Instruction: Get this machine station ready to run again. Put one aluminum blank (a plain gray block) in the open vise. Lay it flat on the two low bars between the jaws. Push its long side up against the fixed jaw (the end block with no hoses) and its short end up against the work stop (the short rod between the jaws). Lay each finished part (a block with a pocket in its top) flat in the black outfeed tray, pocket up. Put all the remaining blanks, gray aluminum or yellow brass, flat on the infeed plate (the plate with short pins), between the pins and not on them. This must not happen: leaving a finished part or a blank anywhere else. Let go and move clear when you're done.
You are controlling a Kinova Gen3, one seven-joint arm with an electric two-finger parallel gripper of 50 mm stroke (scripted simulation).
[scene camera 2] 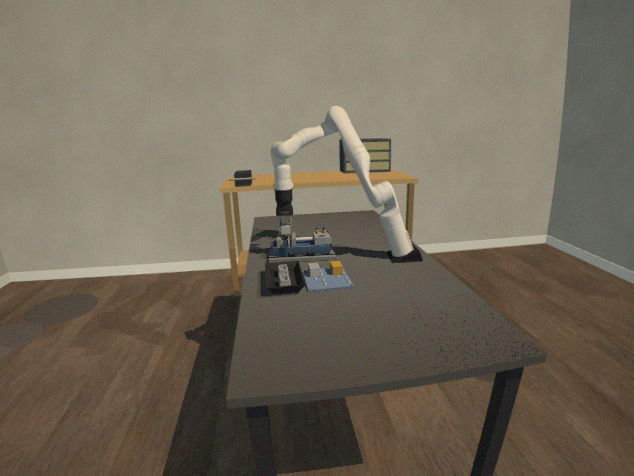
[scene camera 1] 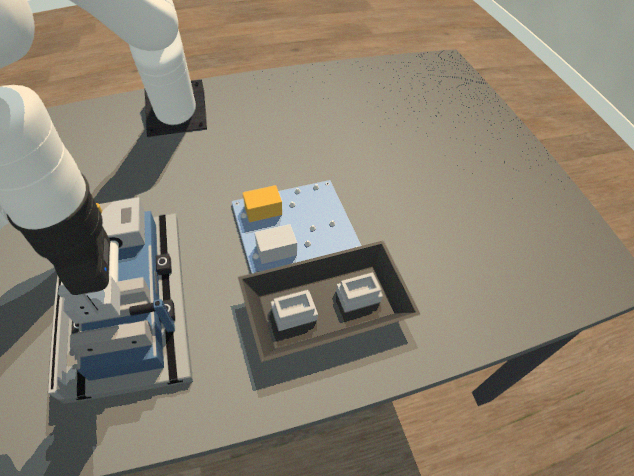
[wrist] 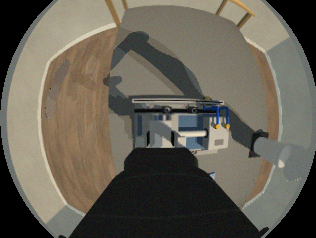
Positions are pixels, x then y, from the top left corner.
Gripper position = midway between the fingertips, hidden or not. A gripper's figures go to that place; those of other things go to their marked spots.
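Scene:
A yellow brass blank (scene camera 1: 264, 203) is 0.75 m from the lens, while my gripper (scene camera 1: 90, 296) is 0.59 m from the lens.

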